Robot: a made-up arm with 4 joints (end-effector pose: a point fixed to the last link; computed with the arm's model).
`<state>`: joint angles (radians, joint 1 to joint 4).
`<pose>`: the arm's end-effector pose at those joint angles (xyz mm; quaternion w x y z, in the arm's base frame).
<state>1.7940 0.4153 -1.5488 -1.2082</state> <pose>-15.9 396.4 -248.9 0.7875 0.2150 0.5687 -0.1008</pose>
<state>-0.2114 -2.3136 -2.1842 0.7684</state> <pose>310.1 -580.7 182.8 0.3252 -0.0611 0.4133 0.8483</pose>
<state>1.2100 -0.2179 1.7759 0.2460</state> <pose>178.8 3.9 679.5 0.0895 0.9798 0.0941 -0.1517</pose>
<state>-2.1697 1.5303 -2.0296 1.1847</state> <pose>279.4 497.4 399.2 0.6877 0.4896 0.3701 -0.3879</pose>
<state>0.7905 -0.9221 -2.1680 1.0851</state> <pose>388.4 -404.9 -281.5 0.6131 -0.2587 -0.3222 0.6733</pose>
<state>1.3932 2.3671 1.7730 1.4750</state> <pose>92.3 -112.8 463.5 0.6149 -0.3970 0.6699 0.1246</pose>
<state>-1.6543 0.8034 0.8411 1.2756</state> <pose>642.9 -94.3 -307.8 0.6053 -0.0717 -0.6031 0.5146</pose>
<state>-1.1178 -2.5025 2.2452 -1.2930</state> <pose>691.5 258.9 27.2 0.2751 0.7024 0.0762 -0.6520</pose>
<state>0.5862 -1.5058 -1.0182 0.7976</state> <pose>-278.3 -402.8 -188.6 0.8414 0.0468 0.1612 0.5137</pose>
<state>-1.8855 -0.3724 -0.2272 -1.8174</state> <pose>-224.4 -98.2 86.1 0.1986 -0.4183 0.4583 -0.7587</pose>
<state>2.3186 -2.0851 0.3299 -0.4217</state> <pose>-158.6 -659.5 -190.2 0.0218 0.3264 0.4861 0.8104</pose>
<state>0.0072 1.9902 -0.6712 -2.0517</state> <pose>682.6 -33.5 -18.0 0.9432 0.1467 0.0301 -0.2964</pose>
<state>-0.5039 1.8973 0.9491 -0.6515</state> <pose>709.6 335.4 -247.3 0.7329 -0.0509 -0.3936 0.5526</pose>
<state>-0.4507 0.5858 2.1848 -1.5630</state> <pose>-138.0 77.0 -15.9 0.4907 0.3213 0.3850 0.7126</pose>
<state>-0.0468 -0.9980 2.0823 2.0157</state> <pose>435.1 135.1 49.4 0.4424 0.0448 -0.2662 -0.8552</pose>
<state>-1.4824 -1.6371 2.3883 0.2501</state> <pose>666.6 194.1 -220.2 0.5771 0.2116 -0.3349 -0.7141</pose>
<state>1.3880 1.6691 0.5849 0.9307</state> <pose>799.2 -162.4 480.0 0.0250 0.3706 -0.7758 -0.5102</pose>
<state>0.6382 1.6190 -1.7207 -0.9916</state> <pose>462.7 -212.5 -451.2 0.6514 0.0057 0.0384 -0.7577</pose>
